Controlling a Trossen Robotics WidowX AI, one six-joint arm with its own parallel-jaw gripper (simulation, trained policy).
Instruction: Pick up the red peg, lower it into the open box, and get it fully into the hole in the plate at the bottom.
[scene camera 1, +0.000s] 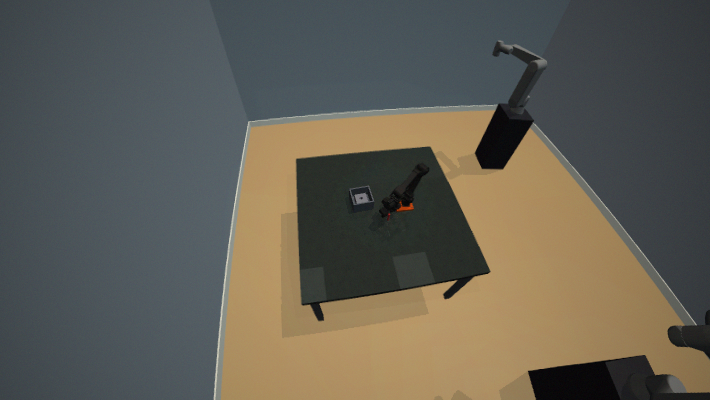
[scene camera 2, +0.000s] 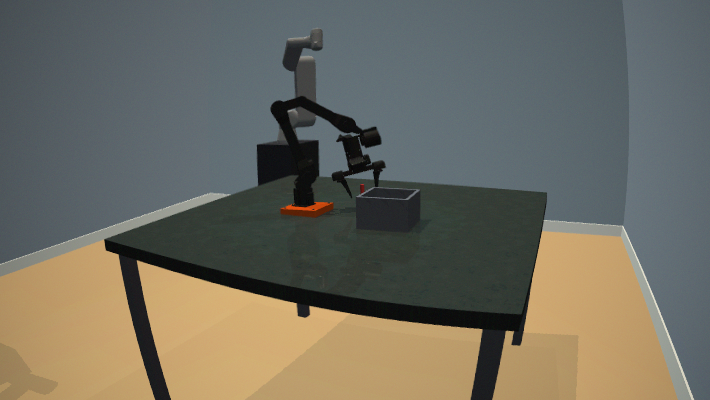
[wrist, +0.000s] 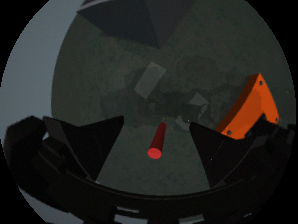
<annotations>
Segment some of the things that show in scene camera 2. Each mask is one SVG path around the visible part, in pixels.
The gripper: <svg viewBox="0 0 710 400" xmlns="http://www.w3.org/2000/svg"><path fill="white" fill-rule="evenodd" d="M385 161L379 160L371 164L369 155L363 155L361 150L347 152L345 154L349 170L333 172L332 179L333 181L337 180L338 183L341 182L352 198L346 179L344 179L345 176L373 169L375 187L378 187L380 172L383 171L382 168L386 168Z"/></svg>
A grey box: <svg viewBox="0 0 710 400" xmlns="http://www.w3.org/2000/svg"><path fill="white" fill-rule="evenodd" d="M356 197L356 229L407 233L420 221L420 189L372 187Z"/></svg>
</annotations>
